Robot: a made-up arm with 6 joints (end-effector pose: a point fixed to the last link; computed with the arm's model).
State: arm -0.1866 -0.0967 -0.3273 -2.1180 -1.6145 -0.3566
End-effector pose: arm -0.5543 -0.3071 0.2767 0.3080 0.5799 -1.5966
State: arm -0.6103 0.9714 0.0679 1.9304 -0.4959 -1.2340
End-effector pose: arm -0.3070 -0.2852 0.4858 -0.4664 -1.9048 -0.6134
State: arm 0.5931 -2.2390 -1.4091 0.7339 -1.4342 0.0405
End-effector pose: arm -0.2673 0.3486 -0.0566 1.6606 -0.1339 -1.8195
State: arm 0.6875 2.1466 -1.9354 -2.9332 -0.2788 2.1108
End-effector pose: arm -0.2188 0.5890 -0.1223 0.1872 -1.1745 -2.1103
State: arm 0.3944 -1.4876 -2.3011 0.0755 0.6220 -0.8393
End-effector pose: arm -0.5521 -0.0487 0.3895 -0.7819 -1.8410 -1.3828
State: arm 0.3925 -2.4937 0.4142 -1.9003 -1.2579 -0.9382
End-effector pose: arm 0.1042 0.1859 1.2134 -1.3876 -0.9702 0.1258
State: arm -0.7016 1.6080 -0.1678 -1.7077 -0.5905 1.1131
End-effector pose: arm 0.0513 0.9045 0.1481 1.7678 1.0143 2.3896
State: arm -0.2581 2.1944 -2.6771 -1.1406 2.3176 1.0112
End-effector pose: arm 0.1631 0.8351 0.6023 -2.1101 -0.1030 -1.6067
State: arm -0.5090 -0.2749 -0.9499 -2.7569 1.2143 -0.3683
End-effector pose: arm 0.7013 -0.0549 0.2688 0.5507 -0.0310 0.9207
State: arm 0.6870 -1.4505 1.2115 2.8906 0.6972 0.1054
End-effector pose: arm 0.3430 0.5503 0.6254 -1.3612 -0.0720 1.5934
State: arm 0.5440 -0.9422 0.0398 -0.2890 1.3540 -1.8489
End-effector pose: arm 0.4232 -0.2508 -0.0668 1.6944 -2.0355 -1.4422
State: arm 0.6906 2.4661 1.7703 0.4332 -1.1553 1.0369
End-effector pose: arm 0.4887 0.1353 0.8913 0.7183 -1.6319 1.9463
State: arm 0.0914 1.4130 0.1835 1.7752 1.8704 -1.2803
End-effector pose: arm 0.5862 0.4376 0.5651 1.0395 -1.0106 1.3367
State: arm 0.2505 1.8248 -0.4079 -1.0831 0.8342 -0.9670
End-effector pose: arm 0.4735 0.7911 0.2468 -1.7468 0.2597 1.5268
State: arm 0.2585 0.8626 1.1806 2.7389 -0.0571 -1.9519
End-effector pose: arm -0.4697 -0.1850 0.1073 -0.7551 -2.4458 -1.0440
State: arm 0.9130 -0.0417 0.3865 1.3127 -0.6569 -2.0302
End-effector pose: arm -0.1038 0.4610 0.7674 -1.1184 -1.5484 1.8484
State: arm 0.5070 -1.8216 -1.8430 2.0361 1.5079 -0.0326
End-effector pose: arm -0.2678 -0.4305 0.5111 -0.2503 -2.8680 0.4444
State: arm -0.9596 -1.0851 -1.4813 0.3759 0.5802 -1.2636
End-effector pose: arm 0.3713 -0.1102 -0.0894 -1.1615 1.6734 1.4420
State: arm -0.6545 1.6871 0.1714 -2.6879 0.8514 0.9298
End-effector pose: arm 0.6467 0.1818 0.5642 1.0033 -0.9845 1.5061
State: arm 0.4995 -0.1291 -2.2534 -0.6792 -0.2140 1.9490
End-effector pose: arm -0.1569 0.4644 0.6758 -2.1760 -0.5574 1.0830
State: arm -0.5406 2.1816 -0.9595 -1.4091 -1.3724 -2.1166
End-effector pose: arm -0.1697 0.2650 -0.2140 1.1530 0.6831 -0.1275
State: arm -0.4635 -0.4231 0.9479 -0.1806 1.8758 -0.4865
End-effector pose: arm 0.2420 -0.3404 0.8299 -1.2746 1.2501 -1.1176
